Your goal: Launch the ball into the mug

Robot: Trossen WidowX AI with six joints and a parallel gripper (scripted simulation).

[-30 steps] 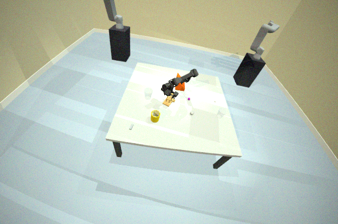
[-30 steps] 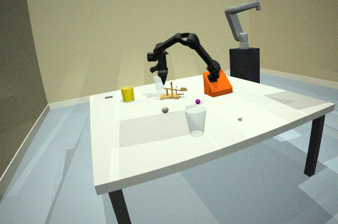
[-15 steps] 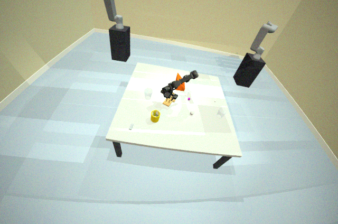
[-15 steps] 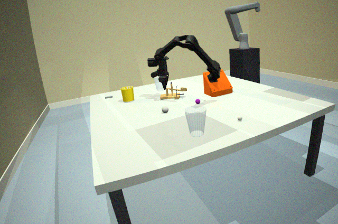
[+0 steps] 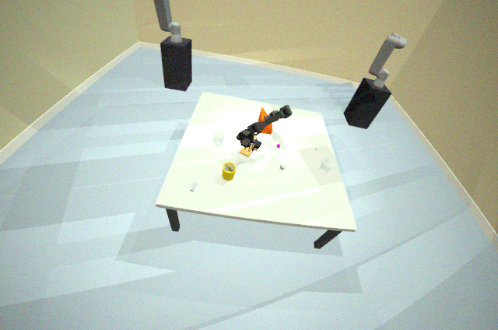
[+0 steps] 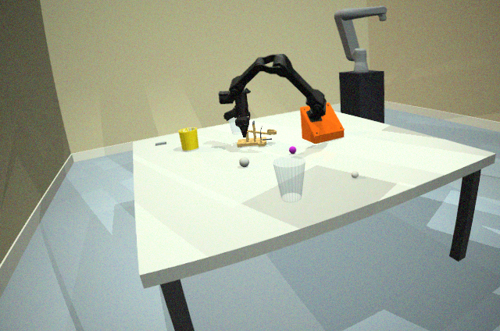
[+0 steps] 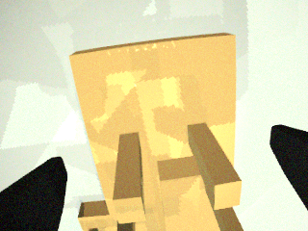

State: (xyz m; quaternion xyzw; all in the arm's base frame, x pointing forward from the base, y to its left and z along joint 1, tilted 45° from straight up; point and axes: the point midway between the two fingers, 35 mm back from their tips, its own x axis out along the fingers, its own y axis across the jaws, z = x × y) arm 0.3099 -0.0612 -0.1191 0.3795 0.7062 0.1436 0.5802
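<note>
Right now my gripper tip is 120 mm past the purple ball, 260 mm to the right of it and 30 mm above it. The rest, counted from my gripper tip: grey ball: 100 mm ahead, 290 mm to the left, 30 mm below; wooden catapult: 60 mm behind, 40 mm to the left; yellow mug: 260 mm ahead, 100 mm to the right, 20 mm below.
</note>
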